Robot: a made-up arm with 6 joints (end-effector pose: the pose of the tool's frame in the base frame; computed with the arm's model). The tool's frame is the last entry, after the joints.
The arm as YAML. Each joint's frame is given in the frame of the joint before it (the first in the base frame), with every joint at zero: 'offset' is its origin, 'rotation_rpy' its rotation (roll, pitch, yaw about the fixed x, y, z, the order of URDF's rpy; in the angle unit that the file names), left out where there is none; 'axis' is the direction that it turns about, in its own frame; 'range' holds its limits. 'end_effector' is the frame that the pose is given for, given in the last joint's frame.
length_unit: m
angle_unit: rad
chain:
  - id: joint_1
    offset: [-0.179, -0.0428, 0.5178]
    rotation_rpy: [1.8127, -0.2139, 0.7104]
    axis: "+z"
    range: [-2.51, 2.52]
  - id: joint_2
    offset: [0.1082, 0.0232, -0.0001]
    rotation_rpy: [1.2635, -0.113, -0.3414]
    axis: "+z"
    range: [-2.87, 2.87]
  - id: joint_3
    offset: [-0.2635, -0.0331, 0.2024]
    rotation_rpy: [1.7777, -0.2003, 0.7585]
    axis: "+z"
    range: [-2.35, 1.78]
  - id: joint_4
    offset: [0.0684, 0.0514, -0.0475]
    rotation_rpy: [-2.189, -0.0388, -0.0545]
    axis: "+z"
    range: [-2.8, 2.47]
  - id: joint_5
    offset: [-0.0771, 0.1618, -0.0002]
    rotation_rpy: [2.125, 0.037, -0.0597]
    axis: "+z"
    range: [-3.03, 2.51]
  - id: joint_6
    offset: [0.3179, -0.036, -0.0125]
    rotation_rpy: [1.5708, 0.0, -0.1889]
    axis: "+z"
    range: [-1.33, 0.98]
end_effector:
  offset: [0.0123, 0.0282, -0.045]
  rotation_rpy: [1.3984, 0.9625, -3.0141]
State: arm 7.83 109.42 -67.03 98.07 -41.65 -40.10
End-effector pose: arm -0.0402 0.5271 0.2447 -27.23 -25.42 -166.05
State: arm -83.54 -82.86 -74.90 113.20 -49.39 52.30
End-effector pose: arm -0.0136 -0.4666 0.6542 -109.97 89.39 47.63
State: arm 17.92 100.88 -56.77 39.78 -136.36 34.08
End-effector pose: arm 0.0565 0.5442 0.2634 11.94 -70.10 111.78
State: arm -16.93 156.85 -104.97 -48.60 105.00 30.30
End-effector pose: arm -0.3361 0.3343 0.1600 62.44 71.91 15.72
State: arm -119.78 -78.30 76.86 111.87 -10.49 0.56
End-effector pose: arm 0.0461 -0.2742 0.2503 40.20 -45.29 -30.70
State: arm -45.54 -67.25 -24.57 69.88 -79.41 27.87
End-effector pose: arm -0.0080 -0.3811 0.7815 -135.95 28.54 34.19
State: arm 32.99 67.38 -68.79 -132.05 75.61 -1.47
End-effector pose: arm -0.3385 -0.0257 0.1638 -17.32 -95.72 -109.97
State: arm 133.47 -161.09 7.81 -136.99 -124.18 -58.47
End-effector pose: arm -0.1666 0.2007 0.6897 105.84 -49.62 -106.24
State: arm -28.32 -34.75 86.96 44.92 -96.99 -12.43
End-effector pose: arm 0.1108 -0.0882 0.5148 119.35 -86.78 -101.23
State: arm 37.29 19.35 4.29 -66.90 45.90 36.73
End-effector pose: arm -0.1173 0.0682 0.0740 54.56 -1.13 -129.01
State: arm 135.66 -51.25 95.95 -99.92 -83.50 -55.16
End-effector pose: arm 0.2662 0.1565 0.7676 -44.26 -31.85 163.96
